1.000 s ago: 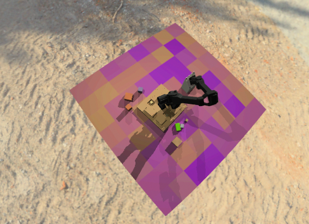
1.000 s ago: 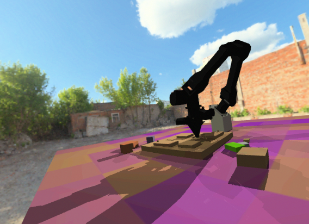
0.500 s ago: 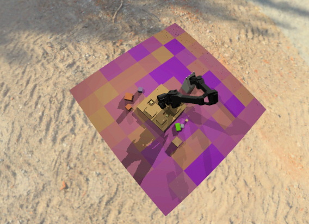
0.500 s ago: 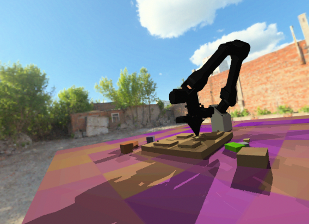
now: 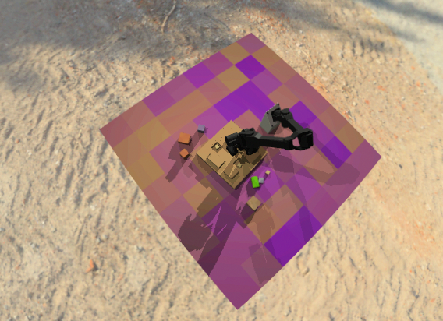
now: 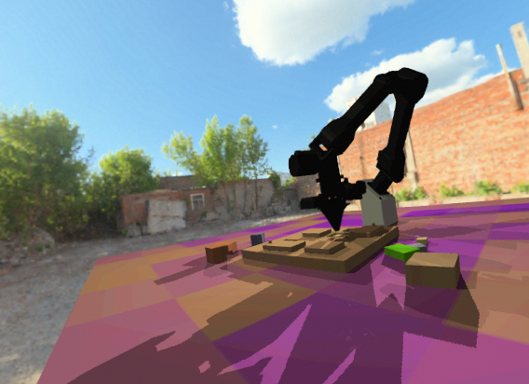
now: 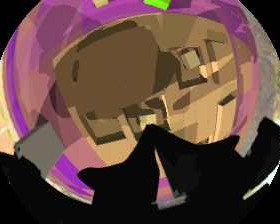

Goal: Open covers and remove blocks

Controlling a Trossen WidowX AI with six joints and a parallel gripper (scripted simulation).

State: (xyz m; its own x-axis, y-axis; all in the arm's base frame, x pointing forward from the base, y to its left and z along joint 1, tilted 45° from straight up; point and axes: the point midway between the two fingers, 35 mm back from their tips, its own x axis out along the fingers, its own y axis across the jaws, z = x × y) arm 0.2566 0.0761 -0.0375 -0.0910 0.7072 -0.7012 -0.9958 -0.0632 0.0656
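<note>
My gripper tip is now 60 mm short of the tan puzzle board, 10 mm to the right of it and 10 mm above it. Round my gripper tip: green block (50 mm ahead, 200 mm to the left, 20 mm below); then greyish-purple block (120 mm ahead, 230 mm to the right, 10 mm below); then tan block (130 mm ahead, 290 mm to the left, 20 mm below).
</note>
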